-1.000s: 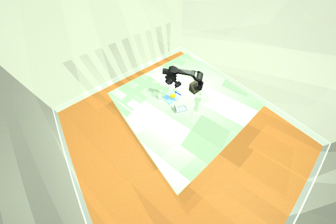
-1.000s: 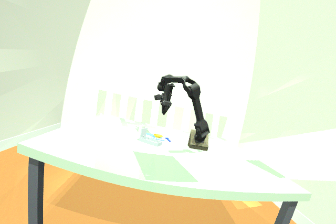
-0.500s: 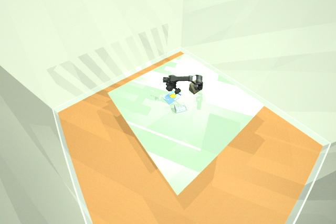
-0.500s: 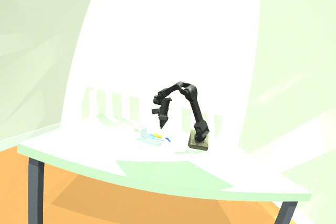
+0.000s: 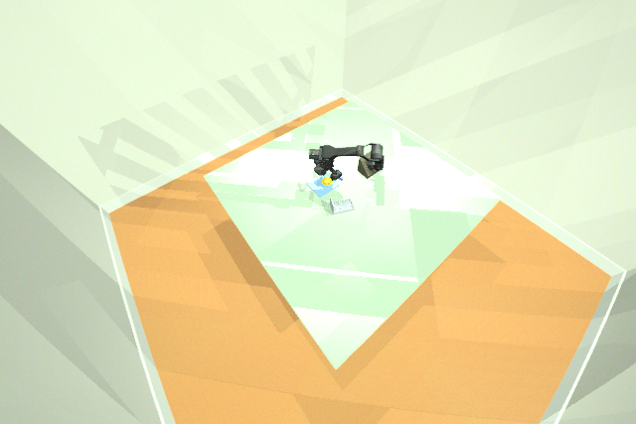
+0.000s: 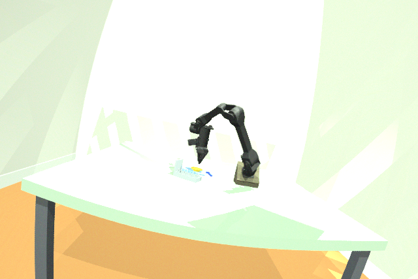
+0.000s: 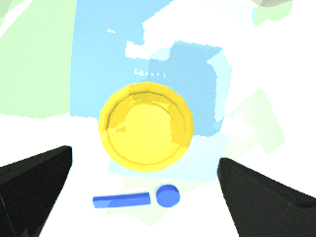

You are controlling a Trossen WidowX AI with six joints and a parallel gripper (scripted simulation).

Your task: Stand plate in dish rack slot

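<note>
My gripper tip is 4 cm above the yellow plate. The rest, counted from my gripper tip: small white cup (13 cm ahead, 9 cm to the right, 3 cm below); light blue mat (5 cm below, 3 cm ahead, 1 cm to the right); blue spoon (7 cm behind, 5 cm below).
</note>
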